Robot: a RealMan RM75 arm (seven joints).
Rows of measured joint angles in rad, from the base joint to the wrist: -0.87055, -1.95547, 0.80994, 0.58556, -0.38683, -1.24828, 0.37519; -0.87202, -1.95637, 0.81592, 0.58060, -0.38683, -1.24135, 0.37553; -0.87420, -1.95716, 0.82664, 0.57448, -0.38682, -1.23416, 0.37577; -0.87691, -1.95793, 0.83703, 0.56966, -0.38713, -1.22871, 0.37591; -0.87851, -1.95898, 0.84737, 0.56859, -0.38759, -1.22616, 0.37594; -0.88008, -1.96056, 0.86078, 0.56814, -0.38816, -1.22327, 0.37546; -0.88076, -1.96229, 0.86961, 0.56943, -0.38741, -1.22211, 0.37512; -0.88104, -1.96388, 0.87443, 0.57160, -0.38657, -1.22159, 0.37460; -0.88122, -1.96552, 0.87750, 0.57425, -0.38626, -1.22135, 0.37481; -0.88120, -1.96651, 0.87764, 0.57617, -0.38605, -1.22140, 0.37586; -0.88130, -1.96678, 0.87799, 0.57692, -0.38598, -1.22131, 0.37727; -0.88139, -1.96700, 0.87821, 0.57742, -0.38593, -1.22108, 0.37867; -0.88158, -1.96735, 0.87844, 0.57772, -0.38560, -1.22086, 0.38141; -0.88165, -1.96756, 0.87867, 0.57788, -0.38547, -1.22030, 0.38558; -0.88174, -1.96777, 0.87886, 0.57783, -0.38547, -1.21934, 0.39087; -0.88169, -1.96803, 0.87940, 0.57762, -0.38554, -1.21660, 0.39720; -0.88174, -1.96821, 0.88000, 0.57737, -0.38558, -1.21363, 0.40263
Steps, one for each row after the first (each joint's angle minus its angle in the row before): -0.00147, -0.00090, 0.00598, -0.00496, 0.00000, 0.00693, 0.00034; -0.00218, -0.00079, 0.01072, -0.00612, 0.00001, 0.00719, 0.00024; -0.00271, -0.00077, 0.01039, -0.00482, -0.00031, 0.00545, 0.00014; -0.00160, -0.00105, 0.01034, -0.00107, -0.00046, 0.00255, 0.00003; -0.00157, -0.00158, 0.01341, -0.00045, -0.00057, 0.00289, -0.00048; -0.00068, -0.00173, 0.00883, 0.00129, 0.00075, 0.00116, -0.00034; -0.00028, -0.00159, 0.00482, 0.00217, 0.00084, 0.00052, -0.00052; -0.00018, -0.00164, 0.00307, 0.00265, 0.00031, 0.00024, 0.00021; 0.00002, -0.00099, 0.00014, 0.00192, 0.00021, -0.00005, 0.00105; -0.00010, -0.00027, 0.00035, 0.00075, 0.00007, 0.00009, 0.00141; -0.00009, -0.00022, 0.00022, 0.00050, 0.00005, 0.00023, 0.00140; -0.00019, -0.00035, 0.00023, 0.00030, 0.00033, 0.00022, 0.00274; -0.00007, -0.00021, 0.00023, 0.00016, 0.00013, 0.00056, 0.00417; -0.00009, -0.00021, 0.00019, -0.00005, 0.00000, 0.00096, 0.00529; 0.00005, -0.00026, 0.00054, -0.00021, -0.00007, 0.00274, 0.00633; -0.00005, -0.00018, 0.00060, -0.00025, -0.00004, 0.00297, 0.00543
